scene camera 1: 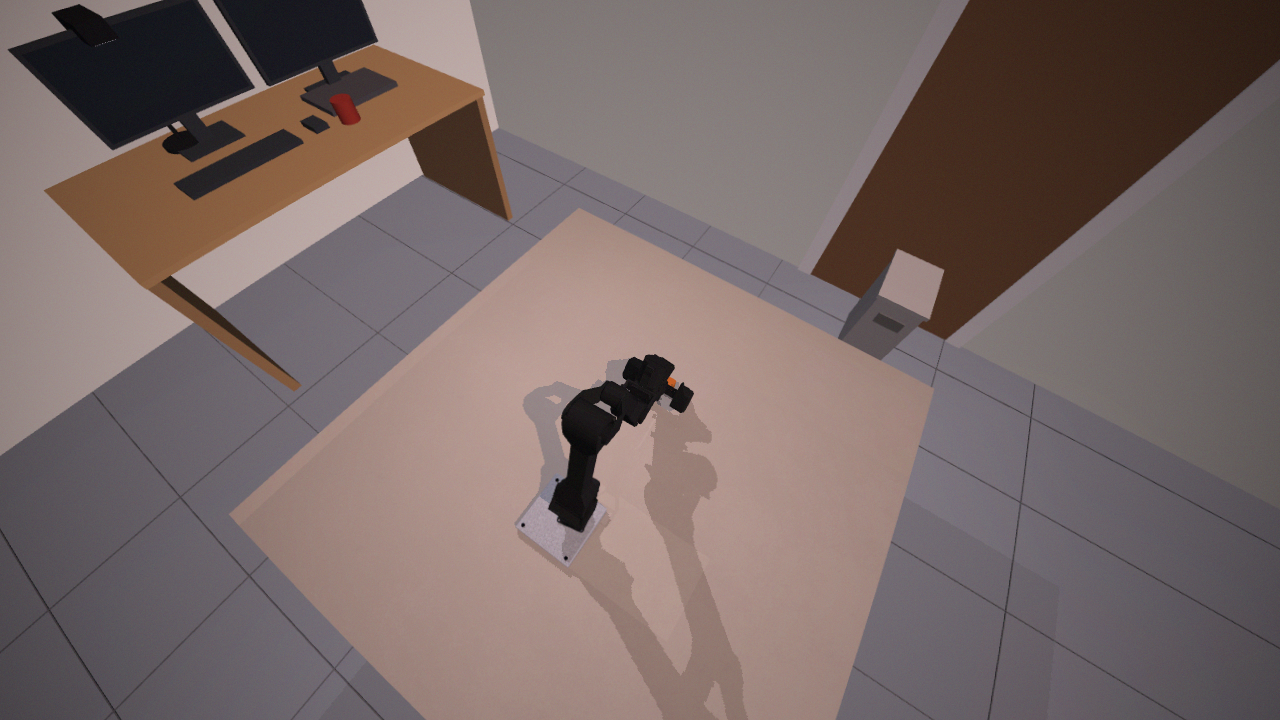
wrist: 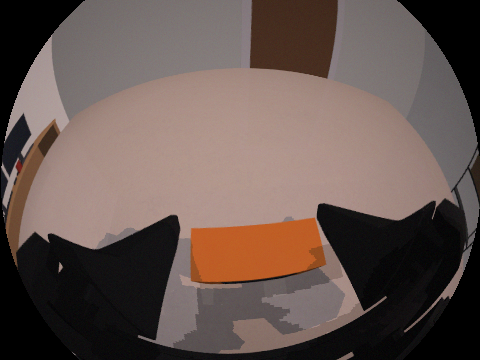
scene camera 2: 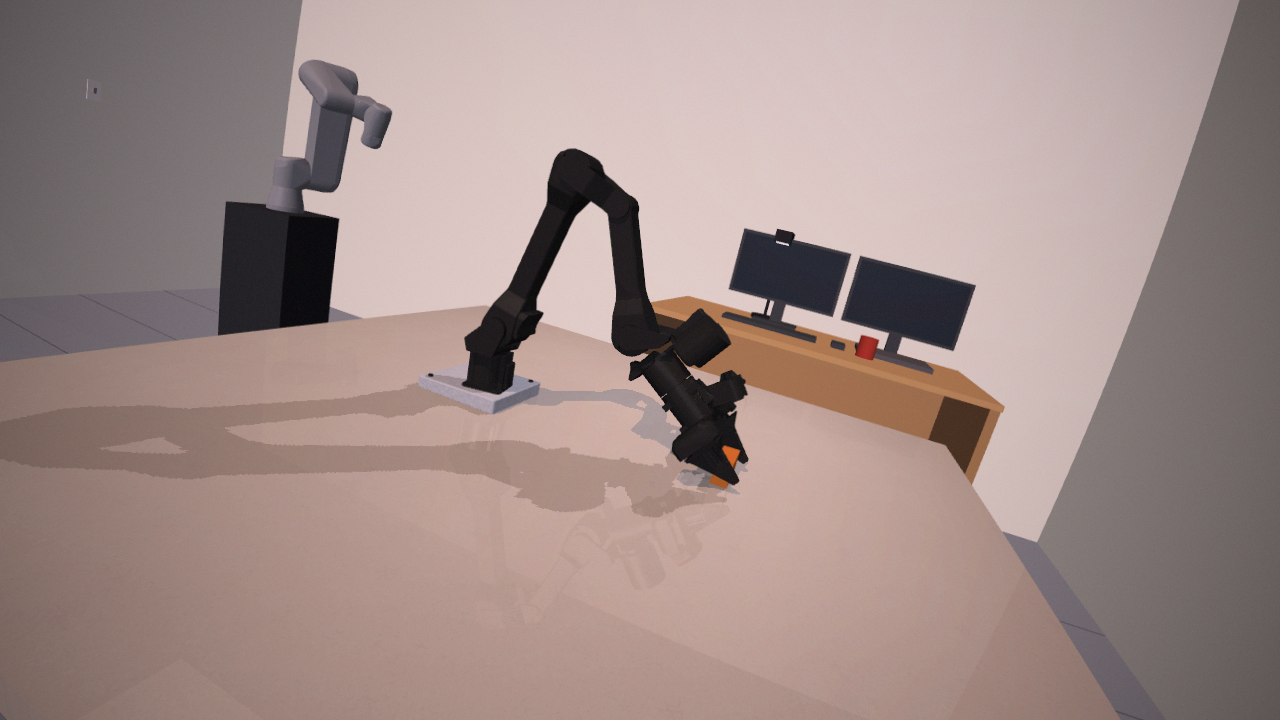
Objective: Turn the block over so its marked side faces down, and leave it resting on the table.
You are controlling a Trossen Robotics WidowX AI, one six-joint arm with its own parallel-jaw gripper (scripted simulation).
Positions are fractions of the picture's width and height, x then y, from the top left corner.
Scene:
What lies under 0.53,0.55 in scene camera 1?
The gripper.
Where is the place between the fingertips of the gripper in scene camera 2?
At 0.58,0.66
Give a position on an orange block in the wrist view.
0.49,0.71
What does the gripper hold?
Nothing.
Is the gripper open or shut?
Open.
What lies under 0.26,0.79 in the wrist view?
The gripper.

